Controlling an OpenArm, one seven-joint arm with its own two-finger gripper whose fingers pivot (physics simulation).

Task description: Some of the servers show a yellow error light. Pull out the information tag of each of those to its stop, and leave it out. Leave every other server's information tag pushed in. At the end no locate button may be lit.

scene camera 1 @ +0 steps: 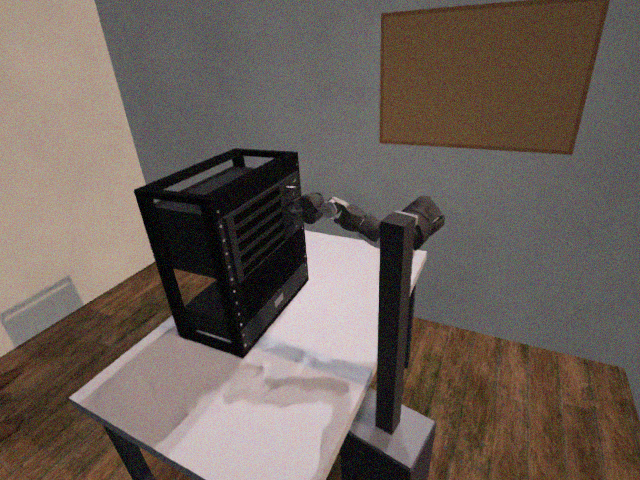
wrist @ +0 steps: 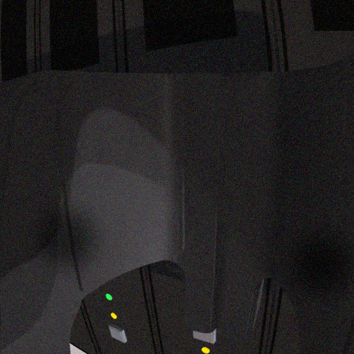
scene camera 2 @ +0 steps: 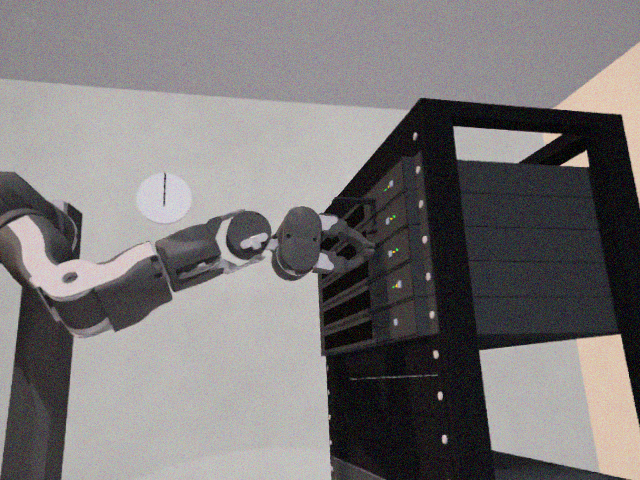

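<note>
My gripper (scene camera 1: 294, 207) (scene camera 2: 370, 249) (wrist: 236, 209) is shut and empty, with its tips close to the third server from the top (scene camera 2: 404, 251). In the wrist view the tip partly covers a pale button (wrist: 204, 336), above a yellow light (wrist: 205, 350); contact cannot be told. The server left of it there shows a green light (wrist: 109, 297), a yellow light (wrist: 114, 316) and a pale button (wrist: 118, 333). In scene camera 2, a thin dark outline (scene camera 2: 354, 198) juts out beside the top server; whether it is a tag cannot be told. Small lights show on the stacked servers; which buttons are lit is unclear.
The black rack (scene camera 1: 210, 248) (scene camera 2: 454, 279) stands on the white table (scene camera 1: 341, 304). Its front posts and top bars frame the servers. The arm reaches in from the pedestal column (scene camera 1: 394, 320). Dark ventilation openings (scene camera 2: 347, 330) lie left of the server lights in scene camera 2.
</note>
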